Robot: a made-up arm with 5 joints.
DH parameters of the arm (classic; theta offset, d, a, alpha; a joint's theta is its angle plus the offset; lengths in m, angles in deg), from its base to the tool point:
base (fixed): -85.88 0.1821 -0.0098 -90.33
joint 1: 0 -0.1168 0.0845 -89.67
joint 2: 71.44 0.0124 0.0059 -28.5
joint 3: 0 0.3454 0.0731 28.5
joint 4: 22.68 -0.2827 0.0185 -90
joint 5: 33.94 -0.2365 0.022 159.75
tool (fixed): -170.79 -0.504 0 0
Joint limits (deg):
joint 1: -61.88..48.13
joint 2: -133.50..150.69
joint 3: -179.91..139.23
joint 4: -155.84..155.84
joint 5: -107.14..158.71
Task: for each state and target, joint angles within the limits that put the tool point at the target. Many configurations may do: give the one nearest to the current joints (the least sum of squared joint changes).
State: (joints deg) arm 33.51 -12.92 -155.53 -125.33 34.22
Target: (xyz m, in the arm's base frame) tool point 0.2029 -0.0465 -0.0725
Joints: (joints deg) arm 38.25 -11.82 -149.37 -147.56 30.02
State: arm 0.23 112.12 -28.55 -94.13 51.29
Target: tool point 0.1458 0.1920 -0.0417
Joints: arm -30.36 126.07 -29.24 -112.11 58.42
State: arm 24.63 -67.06 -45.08 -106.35 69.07
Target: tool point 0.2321 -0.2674 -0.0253
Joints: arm 4.60 -111.85 -61.62 -123.42 46.10
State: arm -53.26 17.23 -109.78 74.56 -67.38
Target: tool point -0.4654 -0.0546 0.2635
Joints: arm -61.88 2.99 -102.60 68.38 -61.27
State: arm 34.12 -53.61 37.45 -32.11 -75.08
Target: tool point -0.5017 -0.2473 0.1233
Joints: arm 48.13 -57.95 27.99 -61.38 -84.55
